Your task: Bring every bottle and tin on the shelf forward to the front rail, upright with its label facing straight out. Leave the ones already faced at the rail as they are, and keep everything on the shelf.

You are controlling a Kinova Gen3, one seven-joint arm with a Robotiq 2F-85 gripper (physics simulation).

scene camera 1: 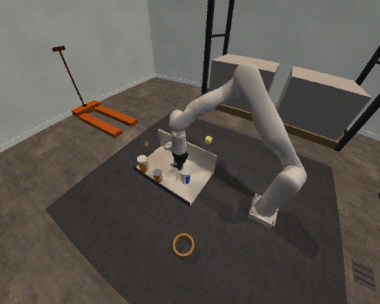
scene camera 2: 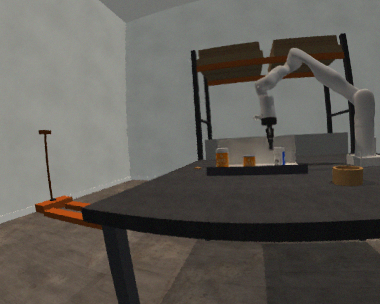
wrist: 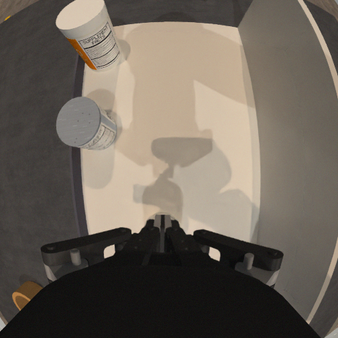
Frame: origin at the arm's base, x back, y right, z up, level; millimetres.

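Seen in the pictures: gripper, between the fingertips: [scene camera 1: 180,169] [scene camera 2: 271,150]; arm's base, origin of its link: [scene camera 1: 263,208] [scene camera 2: 364,155].
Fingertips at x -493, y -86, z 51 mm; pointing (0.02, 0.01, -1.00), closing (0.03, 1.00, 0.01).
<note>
Pixels of each thing's top centre, then the offset from my fingertips to it. "*": a spot on its surface instead.
- tall orange bottle with a white lid, centre of its top: [scene camera 2: 221,148] [scene camera 1: 141,158] dx -228, dy -95, dz +25 mm
- shorter orange tin with a grey lid, centre of its top: [scene camera 2: 249,155] [scene camera 1: 157,172] dx -102, dy -92, dz -14 mm
- white bottle with a blue label patch, centre of its top: [scene camera 2: 278,147] [scene camera 1: 185,171] dx +38, dy -1, dz +12 mm
- shelf's upright back panel, a spot on its surface: [scene camera 1: 204,154] * dx +64, dy +154, dz +41 mm
- orange ring, centre of its top: [scene camera 2: 347,167] [scene camera 1: 183,244] dx +252, dy -296, dz -48 mm
- yellow block, centre of its top: [scene camera 1: 208,138] dx -52, dy +418, dz -60 mm
- small orange piece, centre of its top: [scene camera 2: 197,167] [scene camera 1: 146,143] dx -426, dy +91, dz -90 mm
A tall orange bottle with a white lid [scene camera 1: 143,164] [scene camera 2: 222,158] [wrist: 97,44] stands upright at the front rail, near one end of the white shelf [scene camera 1: 192,190] [scene camera 2: 257,170] [wrist: 150,45]. A shorter orange tin with a grey lid [scene camera 1: 158,176] [scene camera 2: 249,160] [wrist: 80,123] stands upright beside it at the rail. A white bottle with a blue label patch [scene camera 1: 186,176] [scene camera 2: 279,156] stands upright, set back from the rail; its blue patch is turned sideways in the second scene view. My gripper [scene camera 1: 179,168] [scene camera 2: 271,148] [wrist: 162,224] is shut and empty, over the shelf close to the white bottle, which it mostly hides in the wrist view.
The shelf's upright back panel [scene camera 1: 204,154] [wrist: 295,125] stands behind. An orange ring [scene camera 1: 183,255] [scene camera 2: 347,176] lies on the table in front. A yellow block [scene camera 1: 208,139] lies behind the panel. A small orange piece [scene camera 1: 146,143] [scene camera 2: 198,168] lies beyond the shelf's far end.
</note>
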